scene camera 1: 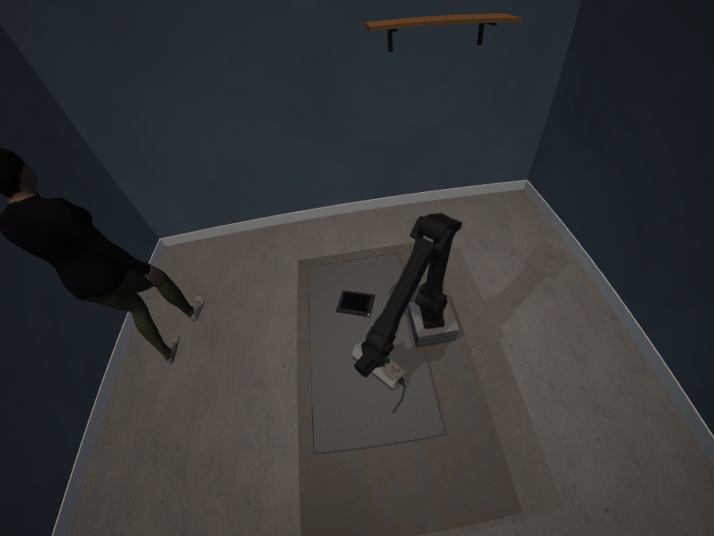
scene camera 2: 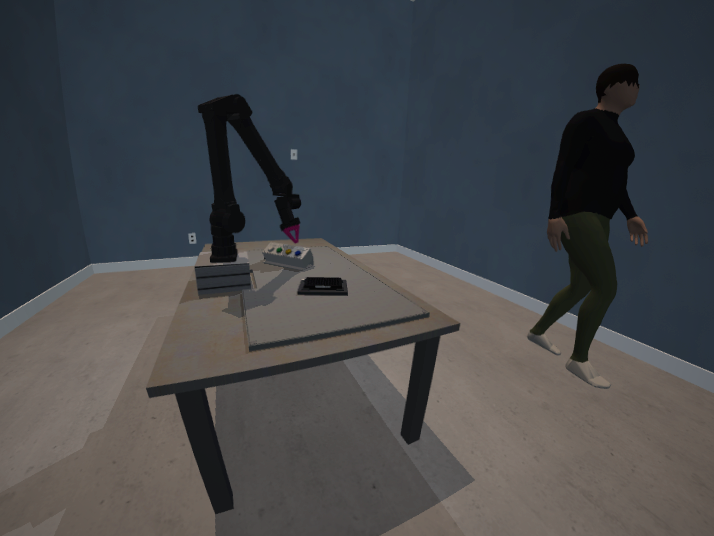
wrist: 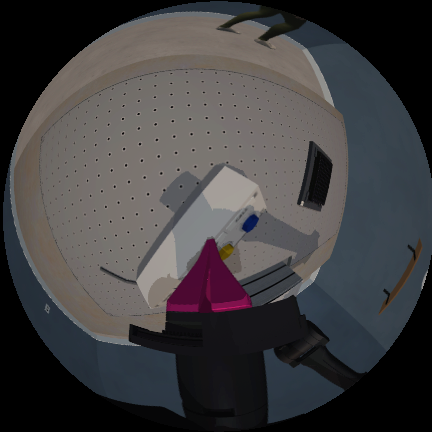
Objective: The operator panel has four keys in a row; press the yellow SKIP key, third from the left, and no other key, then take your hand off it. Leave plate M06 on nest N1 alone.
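Frame: origin at the arm's base, x down, y left, z ahead, level; centimetres.
Where they show: gripper, fingertip midpoint: (scene camera 2: 296, 243) (wrist: 211, 242); arm's base, origin of the base link: (scene camera 1: 431, 315) (scene camera 2: 224, 257).
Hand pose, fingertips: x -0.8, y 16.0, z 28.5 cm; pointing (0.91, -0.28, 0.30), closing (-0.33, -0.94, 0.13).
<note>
Each offset is from my fingertips to the top centre of the thing. "spot": to the spot under its first point. Level surfaces: height alone.
The white operator panel {dz -4.1, dx +1.2, dy +0.8 cm} (scene camera 1: 395, 379) (scene camera 2: 286, 260) (wrist: 227, 184) stands on the pegboard plate, its key face sloped. Its yellow SKIP key {dz -3.9, dx +2.1, dy -2.5 cm} (scene camera 2: 288, 251) (wrist: 227, 251) lies between the blue key {dz -0.4, dx +2.1, dy -6.1 cm} (scene camera 2: 298, 253) (wrist: 250, 223) and the green key {dz -7.4, dx +2.1, dy +1.0 cm} (scene camera 2: 279, 249) (scene camera 1: 386, 360). My magenta gripper (scene camera 2: 295, 241) (wrist: 211, 242) is shut and empty. Its tip is above the panel, apart from the keys in scene camera 2, and partly covers the yellow key's side in the wrist view. The green key is hidden there. A black plate {dz +4.4, dx +7.0, dy -31.5 cm} (scene camera 1: 355, 302) (scene camera 2: 322, 282) (wrist: 322, 177) sits in a dark nest; its labels are unreadable.
The pegboard {dx +9.6 cm} (scene camera 1: 346, 415) (scene camera 2: 346, 317) (wrist: 120, 165) lies on the table {dx +10.9 cm} (scene camera 2: 196, 351). The arm stands on a grey block (scene camera 1: 436, 336) (scene camera 2: 223, 280). A cable {spot: dz -10.9, dx +9.0, dy +16.7 cm} (scene camera 1: 399, 402) (wrist: 117, 276) leaves the panel's end. A person (scene camera 1: 63, 248) (scene camera 2: 594, 167) is beside the table, across the floor.
</note>
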